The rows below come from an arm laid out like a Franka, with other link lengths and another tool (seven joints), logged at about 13 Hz.
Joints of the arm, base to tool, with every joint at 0 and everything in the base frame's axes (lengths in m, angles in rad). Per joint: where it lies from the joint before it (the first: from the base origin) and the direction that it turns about. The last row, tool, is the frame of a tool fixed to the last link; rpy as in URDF.
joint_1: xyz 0 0 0.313 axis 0 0 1
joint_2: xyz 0 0 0 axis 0 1 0
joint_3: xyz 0 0 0.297 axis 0 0 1
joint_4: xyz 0.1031 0 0 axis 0 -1 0
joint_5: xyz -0.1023 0 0.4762 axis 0 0 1
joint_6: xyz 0 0 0 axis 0 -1 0
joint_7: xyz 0.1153 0 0 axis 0 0 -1
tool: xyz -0.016 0.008 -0.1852 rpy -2.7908 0 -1.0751
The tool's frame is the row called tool.
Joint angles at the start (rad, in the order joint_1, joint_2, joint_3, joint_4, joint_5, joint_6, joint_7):
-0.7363 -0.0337 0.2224 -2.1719 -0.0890 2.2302 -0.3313
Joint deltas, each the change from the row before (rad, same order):
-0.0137 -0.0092 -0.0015 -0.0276 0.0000 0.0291 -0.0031
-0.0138 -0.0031 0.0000 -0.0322 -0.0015 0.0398 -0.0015
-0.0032 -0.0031 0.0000 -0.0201 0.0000 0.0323 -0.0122
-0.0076 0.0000 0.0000 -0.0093 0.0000 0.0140 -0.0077
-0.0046 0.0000 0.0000 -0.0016 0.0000 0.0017 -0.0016
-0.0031 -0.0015 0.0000 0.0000 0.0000 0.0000 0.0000
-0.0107 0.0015 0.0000 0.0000 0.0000 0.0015 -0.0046
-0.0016 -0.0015 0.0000 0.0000 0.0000 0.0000 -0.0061
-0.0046 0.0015 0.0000 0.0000 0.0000 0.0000 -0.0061
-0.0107 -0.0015 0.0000 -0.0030 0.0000 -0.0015 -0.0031
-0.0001 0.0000 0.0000 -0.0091 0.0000 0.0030 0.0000
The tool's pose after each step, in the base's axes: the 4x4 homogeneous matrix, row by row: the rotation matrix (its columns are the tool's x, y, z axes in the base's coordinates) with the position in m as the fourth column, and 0 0 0 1 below. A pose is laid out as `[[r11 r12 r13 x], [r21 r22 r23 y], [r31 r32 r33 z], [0 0 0 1]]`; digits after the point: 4 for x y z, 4 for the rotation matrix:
[[0.3438 -0.8636 0.3689 0.5667], [-0.9301 -0.3672 0.0072 -0.3377], [0.1292 -0.3456 -0.9294 0.2614], [0 0 0 1]]
[[0.3347 -0.8636 0.3771 0.5583], [-0.9323 -0.3617 -0.0009 -0.3429], [0.1372 -0.3513 -0.9262 0.2497], [0 0 0 1]]
[[0.3436 -0.8552 0.3881 0.5559], [-0.9273 -0.3742 -0.0036 -0.3436], [0.1483 -0.3587 -0.9216 0.2442], [0 0 0 1]]
[[0.3441 -0.8536 0.3912 0.5524], [-0.9266 -0.3760 -0.0054 -0.3472], [0.1517 -0.3606 -0.9203 0.2406], [0 0 0 1]]
[[0.3414 -0.8547 0.3911 0.5506], [-0.9276 -0.3736 -0.0066 -0.3496], [0.1517 -0.3605 -0.9203 0.2399], [0 0 0 1]]
[[0.3384 -0.8555 0.3920 0.5495], [-0.9285 -0.3713 -0.0088 -0.3514], [0.1530 -0.3610 -0.9199 0.2409], [0 0 0 1]]
[[0.3328 -0.8578 0.3916 0.5459], [-0.9305 -0.3661 -0.0111 -0.3573], [0.1529 -0.3607 -0.9201 0.2401], [0 0 0 1]]
[[0.3369 -0.8561 0.3919 0.5453], [-0.9288 -0.3705 -0.0108 -0.3584], [0.1544 -0.3603 -0.9200 0.2410], [0 0 0 1]]
[[0.3385 -0.8563 0.3901 0.5435], [-0.9284 -0.3715 -0.0097 -0.3609], [0.1532 -0.3589 -0.9207 0.2401], [0 0 0 1]]
[[0.3318 -0.8603 0.3871 0.5385], [-0.9312 -0.3644 -0.0117 -0.3661], [0.1511 -0.3566 -0.9219 0.2392], [0 0 0 1]]
[[0.3326 -0.8620 0.3825 0.5360], [-0.9317 -0.3632 -0.0084 -0.3645], [0.1461 -0.3536 -0.9239 0.2344], [0 0 0 1]]

